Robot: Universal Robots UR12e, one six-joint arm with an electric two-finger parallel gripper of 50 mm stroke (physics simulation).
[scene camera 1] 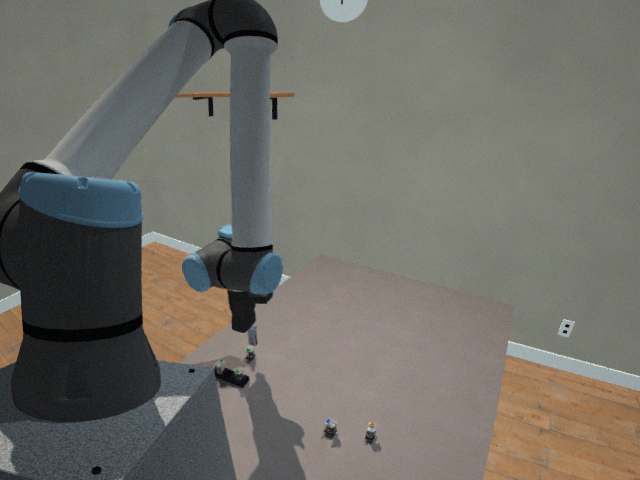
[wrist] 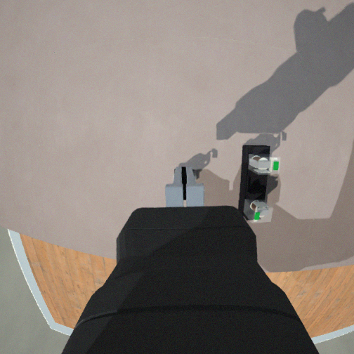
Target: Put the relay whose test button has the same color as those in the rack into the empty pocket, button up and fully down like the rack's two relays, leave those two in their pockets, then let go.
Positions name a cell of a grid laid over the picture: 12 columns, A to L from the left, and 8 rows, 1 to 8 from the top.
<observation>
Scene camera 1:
my gripper: E6
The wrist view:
my gripper: G4
black rack: I5
</observation>
